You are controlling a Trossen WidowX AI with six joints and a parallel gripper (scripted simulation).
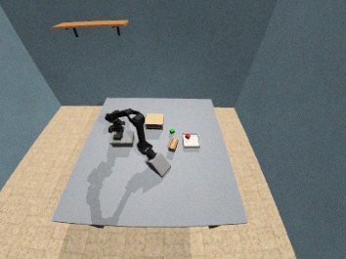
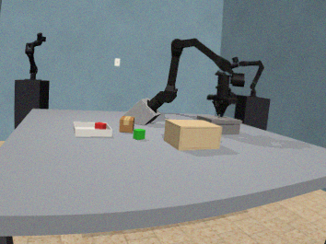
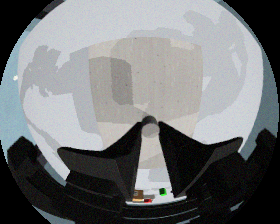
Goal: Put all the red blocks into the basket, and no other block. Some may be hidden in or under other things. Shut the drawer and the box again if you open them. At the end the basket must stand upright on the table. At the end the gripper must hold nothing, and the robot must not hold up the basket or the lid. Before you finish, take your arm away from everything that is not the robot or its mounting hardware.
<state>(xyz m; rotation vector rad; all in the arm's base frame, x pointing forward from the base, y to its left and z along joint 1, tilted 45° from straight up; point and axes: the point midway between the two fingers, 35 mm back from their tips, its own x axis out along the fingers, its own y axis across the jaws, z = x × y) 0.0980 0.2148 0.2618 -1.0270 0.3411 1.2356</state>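
Right now my hand is 450 mm to the left of the small brown box, 80 mm short of it and 80 mm above it. Also, from my hand: blue block (190 mm ahead, 100 mm below, 90 mm to the right); then grey lid (40 mm below); then drawer unit (290 mm ahead, 200 mm to the right, 70 mm below).
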